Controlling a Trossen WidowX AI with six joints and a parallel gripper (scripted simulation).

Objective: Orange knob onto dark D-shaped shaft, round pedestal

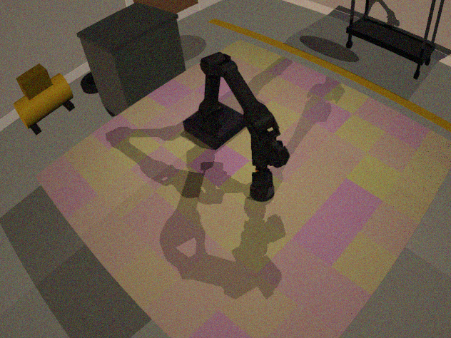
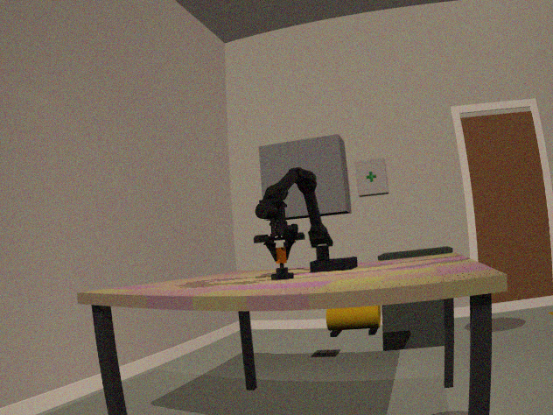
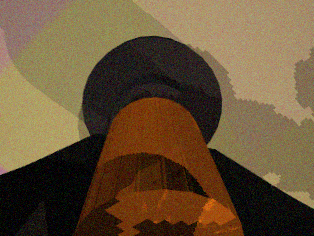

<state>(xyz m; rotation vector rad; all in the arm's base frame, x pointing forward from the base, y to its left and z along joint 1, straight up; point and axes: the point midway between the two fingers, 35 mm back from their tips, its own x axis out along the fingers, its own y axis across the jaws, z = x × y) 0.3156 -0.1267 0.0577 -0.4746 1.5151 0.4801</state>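
Now: the orange knob 2 cm above my gripper tip. Round my gripper tip: D-shaped shaft: 4 cm below.
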